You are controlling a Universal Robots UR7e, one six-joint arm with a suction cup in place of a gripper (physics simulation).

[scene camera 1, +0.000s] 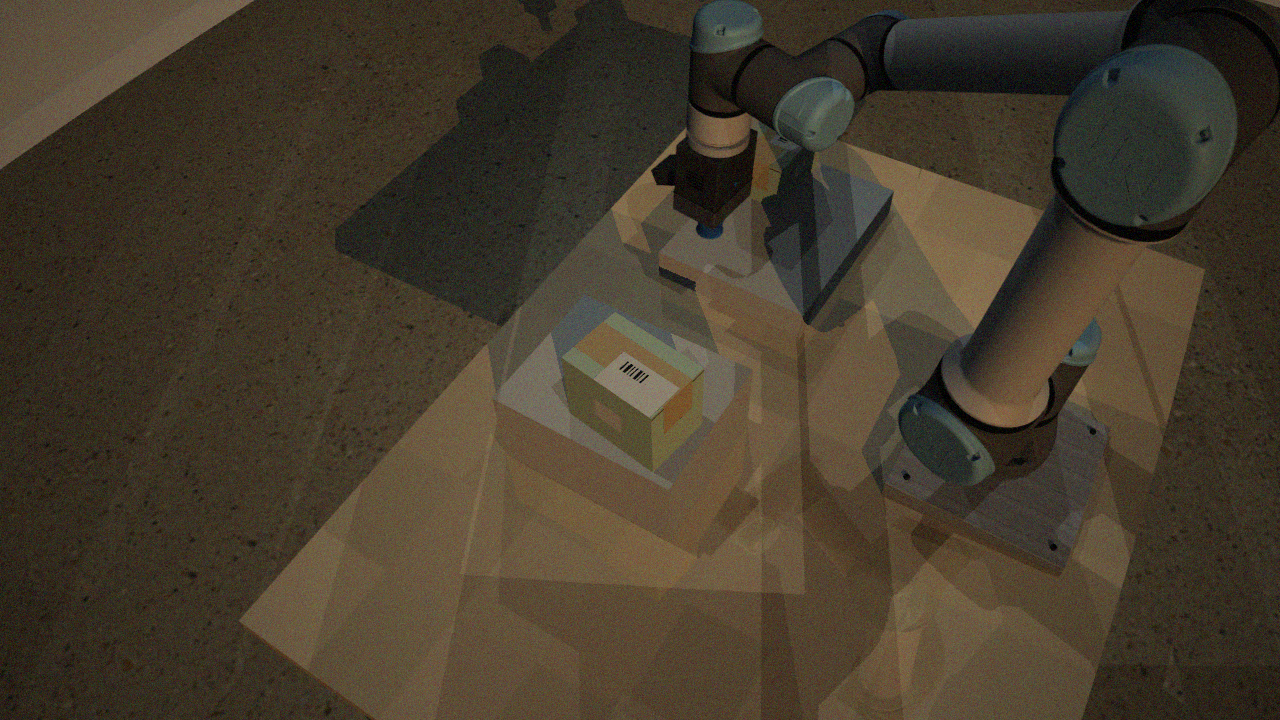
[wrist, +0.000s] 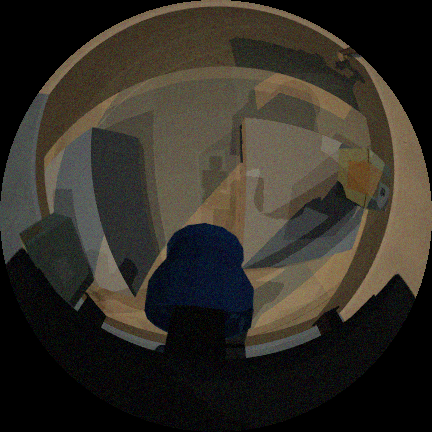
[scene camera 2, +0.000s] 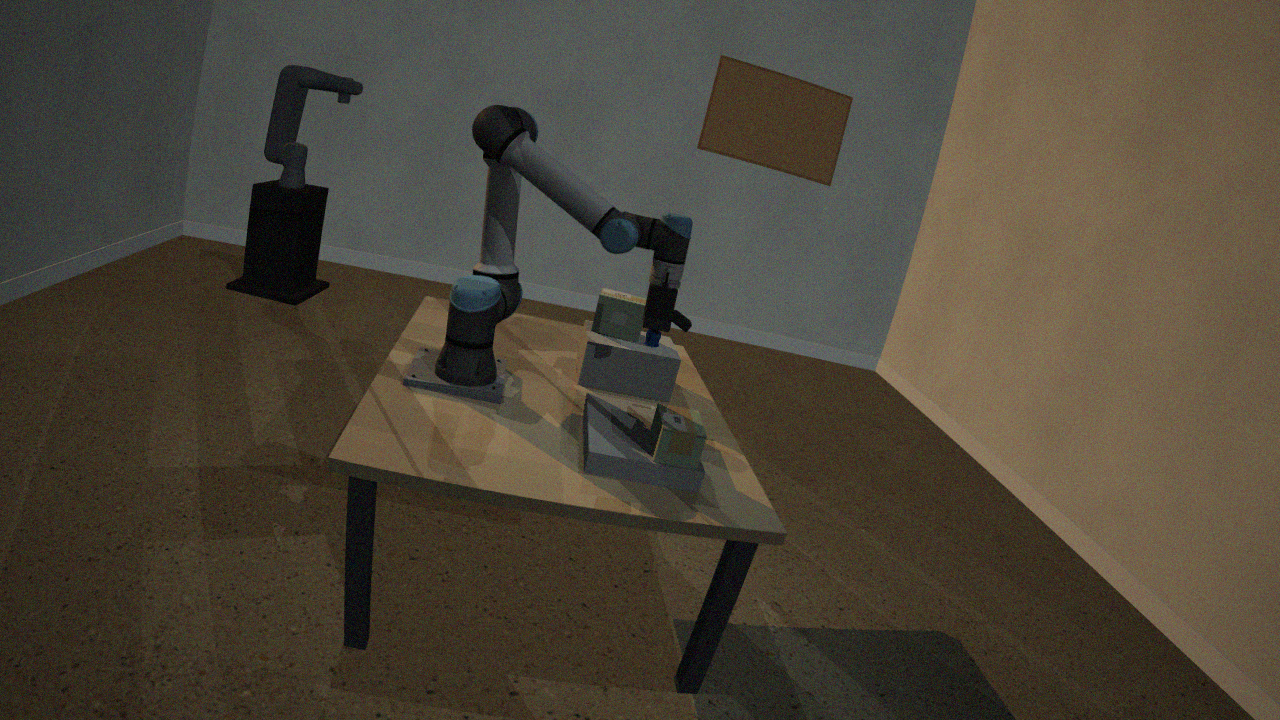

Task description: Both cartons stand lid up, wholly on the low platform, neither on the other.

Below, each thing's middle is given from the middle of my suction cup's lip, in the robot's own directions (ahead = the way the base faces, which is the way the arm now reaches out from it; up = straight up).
Labels:
I see my suction cup 1 cm short of the low grey platform [wrist: 288, 212], 21 cm to the left of it and 17 cm above it.

